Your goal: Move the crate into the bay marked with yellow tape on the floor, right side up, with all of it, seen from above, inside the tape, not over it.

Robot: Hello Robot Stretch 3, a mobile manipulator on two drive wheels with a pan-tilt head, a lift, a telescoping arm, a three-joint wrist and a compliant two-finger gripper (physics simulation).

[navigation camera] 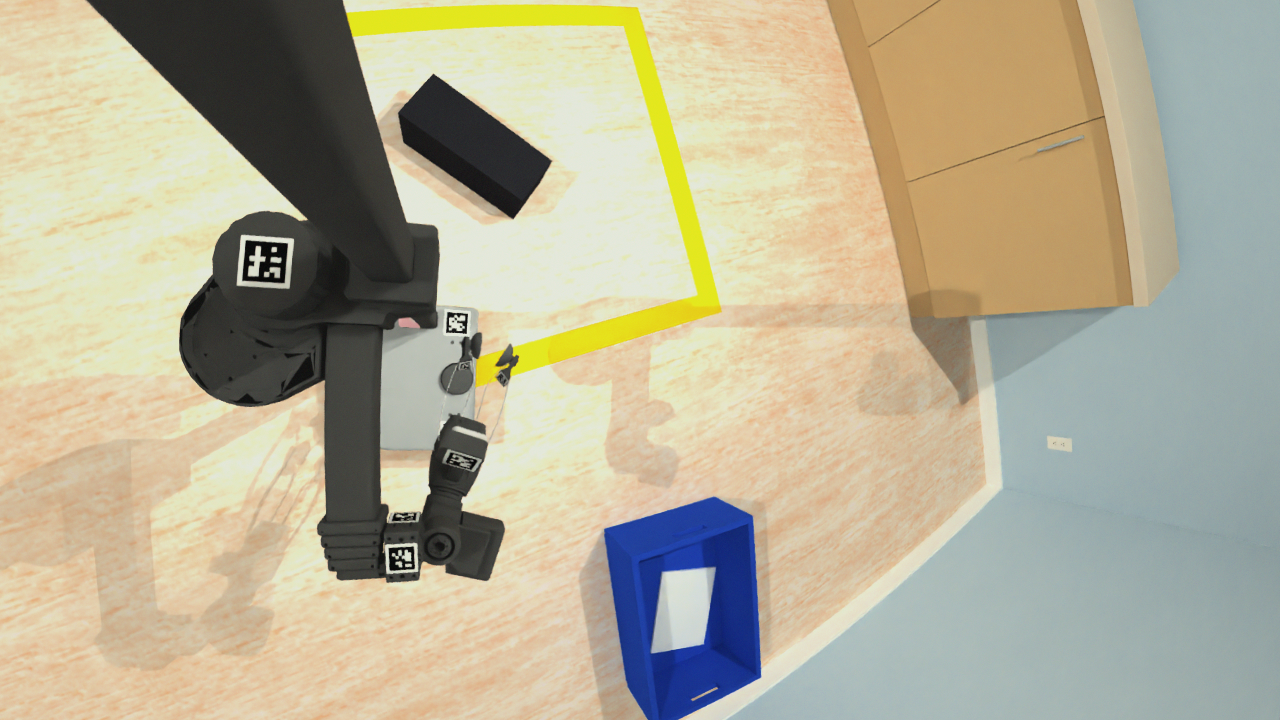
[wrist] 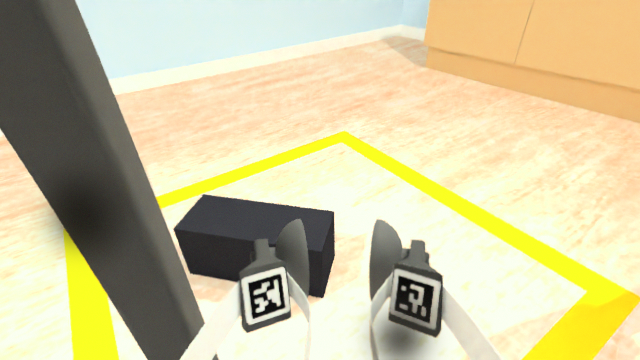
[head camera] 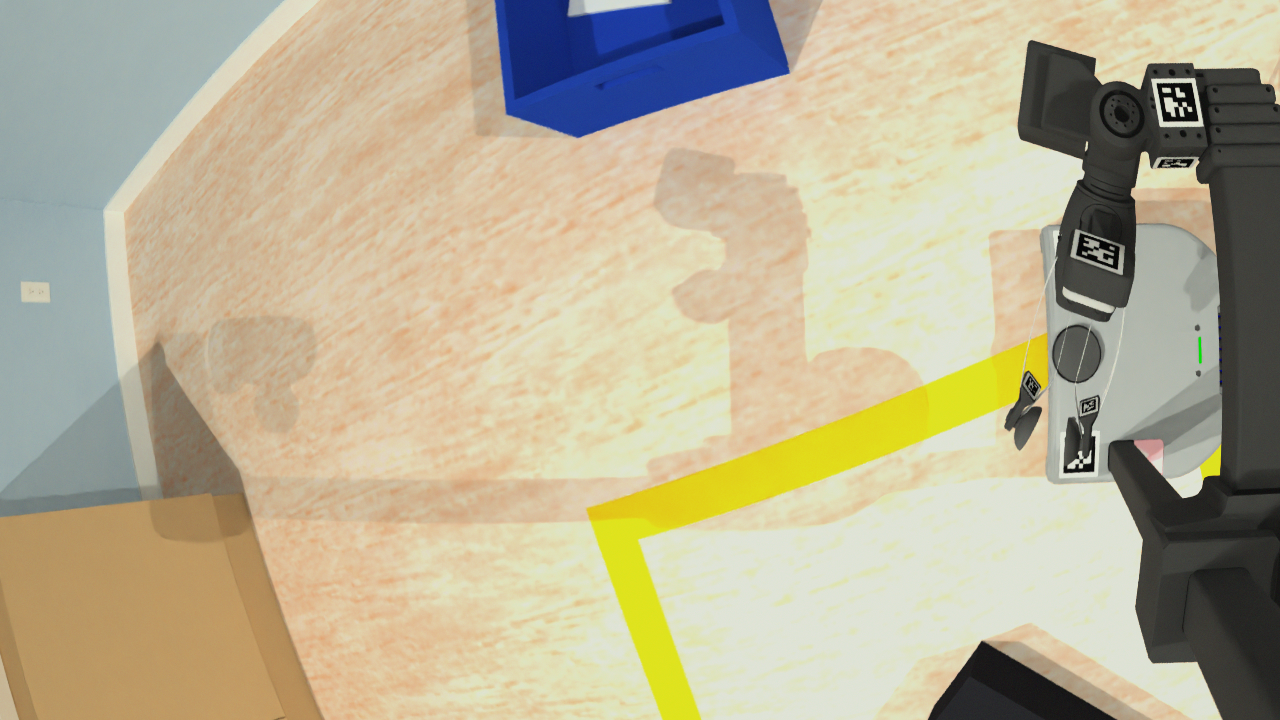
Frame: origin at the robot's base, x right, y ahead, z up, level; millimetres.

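Seen in the pictures: gripper, fingertip midpoint: [navigation camera: 494,339] [head camera: 1042,454]; robot's base at its link origin: [navigation camera: 454,375] [head camera: 1075,353].
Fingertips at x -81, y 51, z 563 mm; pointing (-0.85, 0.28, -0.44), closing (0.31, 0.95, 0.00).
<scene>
Offsets run from my fingertips to a thing's top centre.
The blue crate @[dz -343, dx +803, dy +635 mm] [head camera: 662,96] [navigation camera: 626,600] stands on the floor outside the taped bay, its open side up, with a white panel @[dz -535, dx +867, dy +678 mm] [head camera: 617,4] [navigation camera: 684,608] inside; it is cut off at the top of the head view and does not show in the wrist view. The yellow tape [head camera: 787,456] [navigation camera: 675,161] [wrist: 425,185] marks the bay; the robot hides part of it. My gripper [head camera: 1053,433] [navigation camera: 490,350] [wrist: 338,245] is open and empty, its fingers apart above the base's edge near the tape, well away from the crate.
A black box @[dz -402, dx -512, dy -41 mm] [head camera: 1011,689] [navigation camera: 474,147] [wrist: 230,215] lies inside the taped bay. The robot's grey base [head camera: 1154,268] [navigation camera: 407,402] covers part of the tape line. Wooden cabinets [head camera: 134,608] [navigation camera: 1011,214] [wrist: 575,50] stand by the wall beyond the bay. A blue wall [navigation camera: 1118,582] rises behind the crate.
</scene>
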